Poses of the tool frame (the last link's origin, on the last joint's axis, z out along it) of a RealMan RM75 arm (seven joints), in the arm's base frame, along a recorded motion.
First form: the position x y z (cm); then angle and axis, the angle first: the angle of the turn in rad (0 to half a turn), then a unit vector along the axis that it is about.
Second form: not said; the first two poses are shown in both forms.
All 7 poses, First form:
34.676, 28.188, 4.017, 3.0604, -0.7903, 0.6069, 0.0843
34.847, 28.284, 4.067, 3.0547, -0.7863, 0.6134, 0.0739
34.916, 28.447, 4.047, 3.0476, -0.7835, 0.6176, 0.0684
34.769, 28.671, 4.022, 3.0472, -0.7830, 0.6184, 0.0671
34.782, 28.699, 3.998, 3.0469, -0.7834, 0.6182, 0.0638
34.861, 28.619, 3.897, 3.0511, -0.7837, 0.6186, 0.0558
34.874, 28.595, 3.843, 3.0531, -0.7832, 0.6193, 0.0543
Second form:
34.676, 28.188, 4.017, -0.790, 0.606, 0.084, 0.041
34.847, 28.284, 4.067, -0.786, 0.613, 0.074, 0.043
34.916, 28.447, 4.047, -0.783, 0.617, 0.068, 0.047
34.769, 28.671, 4.022, -0.782, 0.618, 0.067, 0.047
34.782, 28.699, 3.998, -0.783, 0.618, 0.064, 0.047
34.861, 28.619, 3.897, -0.783, 0.618, 0.056, 0.045
34.874, 28.595, 3.843, -0.782, 0.619, 0.054, 0.044

